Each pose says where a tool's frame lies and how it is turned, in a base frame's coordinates. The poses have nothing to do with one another.
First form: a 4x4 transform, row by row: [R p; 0 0 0 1], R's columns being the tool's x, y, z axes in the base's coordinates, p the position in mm. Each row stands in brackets.
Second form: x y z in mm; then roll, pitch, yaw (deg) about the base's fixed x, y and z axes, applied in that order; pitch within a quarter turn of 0, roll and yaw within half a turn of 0. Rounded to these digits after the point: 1 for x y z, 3 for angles.
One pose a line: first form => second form
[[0.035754 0.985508 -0.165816 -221.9], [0.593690 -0.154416 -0.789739 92.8], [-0.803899 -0.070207 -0.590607 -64.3], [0 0 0 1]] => -221.9 92.8 -64.3 -173.221 53.504 86.554
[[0.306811 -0.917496 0.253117 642.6], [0.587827 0.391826 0.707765 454.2], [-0.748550 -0.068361 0.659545 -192.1], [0 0 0 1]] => 642.6 454.2 -192.1 -5.918 48.465 62.438
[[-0.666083 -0.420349 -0.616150 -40.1], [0.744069 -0.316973 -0.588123 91.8], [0.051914 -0.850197 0.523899 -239.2], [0 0 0 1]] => -40.1 91.8 -239.2 -58.358 -2.976 131.835
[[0.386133 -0.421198 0.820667 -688.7], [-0.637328 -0.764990 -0.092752 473.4], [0.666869 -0.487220 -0.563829 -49.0], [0 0 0 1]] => -688.7 473.4 -49.0 -139.169 -41.826 -58.790
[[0.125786 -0.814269 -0.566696 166.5], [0.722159 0.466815 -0.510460 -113.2], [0.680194 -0.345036 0.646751 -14.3], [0 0 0 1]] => 166.5 -113.2 -14.3 -28.080 -42.859 80.119
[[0.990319 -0.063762 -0.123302 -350.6], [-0.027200 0.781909 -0.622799 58.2], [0.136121 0.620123 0.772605 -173.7], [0 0 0 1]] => -350.6 58.2 -173.7 38.752 -7.823 -1.573
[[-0.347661 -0.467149 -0.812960 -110.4], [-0.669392 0.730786 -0.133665 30.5], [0.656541 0.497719 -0.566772 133.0], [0 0 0 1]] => -110.4 30.5 133.0 138.712 -41.037 -117.446
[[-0.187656 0.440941 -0.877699 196.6], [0.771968 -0.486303 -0.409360 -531.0], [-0.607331 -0.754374 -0.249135 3.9], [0 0 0 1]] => 196.6 -531.0 3.9 -108.276 37.397 103.663
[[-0.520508 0.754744 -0.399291 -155.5], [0.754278 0.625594 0.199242 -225.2], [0.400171 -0.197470 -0.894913 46.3], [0 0 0 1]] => -155.5 -225.2 46.3 -167.557 -23.589 124.609
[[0.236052 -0.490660 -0.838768 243.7], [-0.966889 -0.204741 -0.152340 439.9], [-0.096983 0.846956 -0.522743 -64.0], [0 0 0 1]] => 243.7 439.9 -64.0 121.683 5.565 -76.280
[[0.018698 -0.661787 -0.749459 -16.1], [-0.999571 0.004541 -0.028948 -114.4], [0.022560 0.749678 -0.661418 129.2], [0 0 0 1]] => -16.1 -114.4 129.2 131.421 -1.293 -88.928
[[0.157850 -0.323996 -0.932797 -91.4], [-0.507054 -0.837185 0.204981 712.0], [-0.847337 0.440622 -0.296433 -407.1], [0 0 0 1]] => -91.4 712.0 -407.1 123.931 57.923 -72.708
